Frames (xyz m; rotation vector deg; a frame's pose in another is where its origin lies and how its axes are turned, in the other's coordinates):
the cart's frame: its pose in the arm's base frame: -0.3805 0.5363 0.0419 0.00 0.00 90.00
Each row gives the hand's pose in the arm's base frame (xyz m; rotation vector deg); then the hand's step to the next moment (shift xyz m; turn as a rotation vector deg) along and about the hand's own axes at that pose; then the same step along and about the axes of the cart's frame.
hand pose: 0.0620 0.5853 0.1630 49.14 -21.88 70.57
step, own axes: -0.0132 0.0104 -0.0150 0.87 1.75 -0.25
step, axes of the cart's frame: 0.0033 0.0167 -0.0148 0.90 1.39 1.06
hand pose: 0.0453 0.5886 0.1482 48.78 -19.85 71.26
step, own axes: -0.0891 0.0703 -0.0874 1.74 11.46 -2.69
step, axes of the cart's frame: 0.0077 0.1117 -0.0894 3.98 10.60 3.67
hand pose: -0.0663 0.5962 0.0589 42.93 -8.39 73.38
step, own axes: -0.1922 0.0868 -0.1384 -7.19 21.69 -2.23
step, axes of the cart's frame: -0.0681 0.1797 -0.1634 -2.62 22.47 3.93
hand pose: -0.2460 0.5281 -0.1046 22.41 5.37 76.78
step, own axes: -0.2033 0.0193 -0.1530 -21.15 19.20 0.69
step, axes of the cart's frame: -0.1576 0.1099 -0.1679 -17.09 22.61 3.65
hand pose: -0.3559 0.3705 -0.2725 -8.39 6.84 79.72
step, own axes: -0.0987 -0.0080 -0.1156 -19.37 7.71 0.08
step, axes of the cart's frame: -0.1171 0.0091 -0.0968 -17.45 10.98 3.12
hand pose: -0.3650 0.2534 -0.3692 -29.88 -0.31 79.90
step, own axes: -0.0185 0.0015 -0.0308 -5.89 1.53 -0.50
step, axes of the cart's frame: -0.0278 -0.0044 -0.0224 -5.55 2.42 0.77
